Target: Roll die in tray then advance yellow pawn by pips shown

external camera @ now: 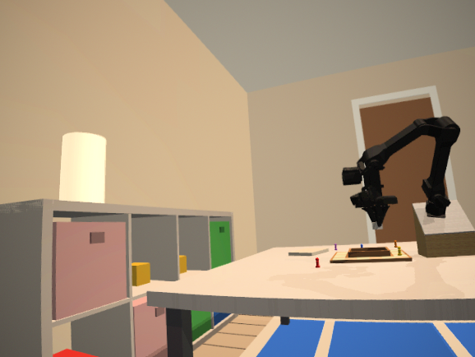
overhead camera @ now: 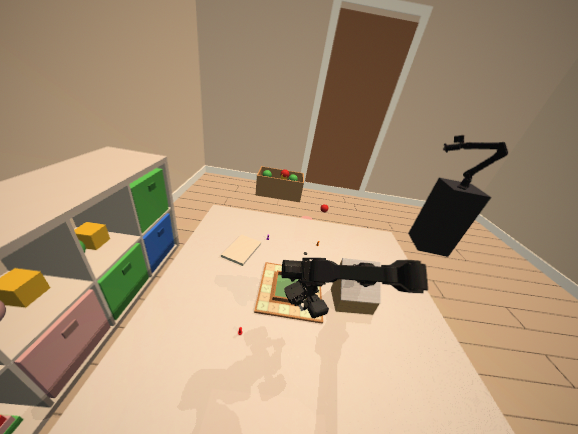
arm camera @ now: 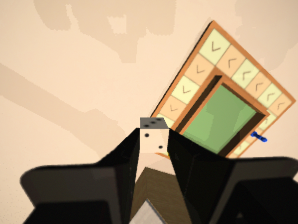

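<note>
Right now my gripper tip is 110 mm to the left of the yellow pawn, 100 mm above it and 70 mm past it. From my gripper tip the other things lie so: white die: right at my gripper tip; then green tray: 170 mm to the right, 120 mm below, 50 mm ahead; then red pawn: 210 mm ahead, 110 mm below, 80 mm to the left.
</note>
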